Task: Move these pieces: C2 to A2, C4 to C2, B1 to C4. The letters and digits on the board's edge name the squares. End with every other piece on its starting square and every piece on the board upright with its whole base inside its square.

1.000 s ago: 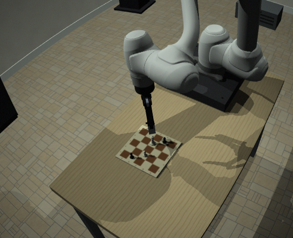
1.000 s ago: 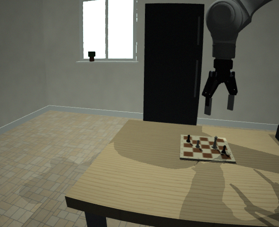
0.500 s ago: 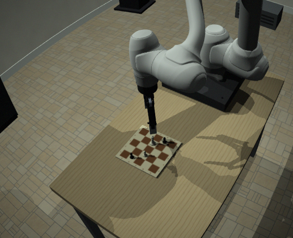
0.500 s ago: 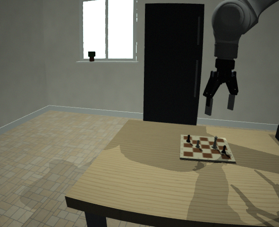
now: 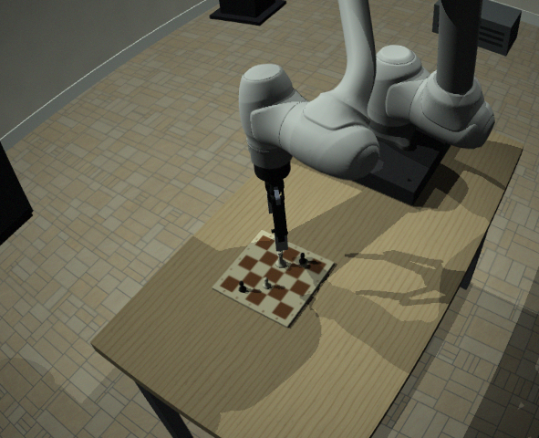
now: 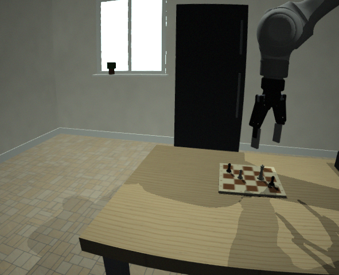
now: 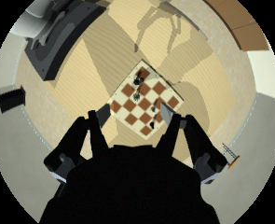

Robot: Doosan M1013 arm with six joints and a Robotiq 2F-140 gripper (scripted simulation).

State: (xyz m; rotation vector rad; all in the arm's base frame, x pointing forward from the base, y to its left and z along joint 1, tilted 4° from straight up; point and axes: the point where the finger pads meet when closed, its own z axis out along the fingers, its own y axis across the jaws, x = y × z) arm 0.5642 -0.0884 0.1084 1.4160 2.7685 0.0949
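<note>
My gripper is now 12 cm above the tall white piece. Round my hand: small white piece (8 cm ahead, 13 cm below); then small chessboard (4 cm ahead, 15 cm below).
</note>
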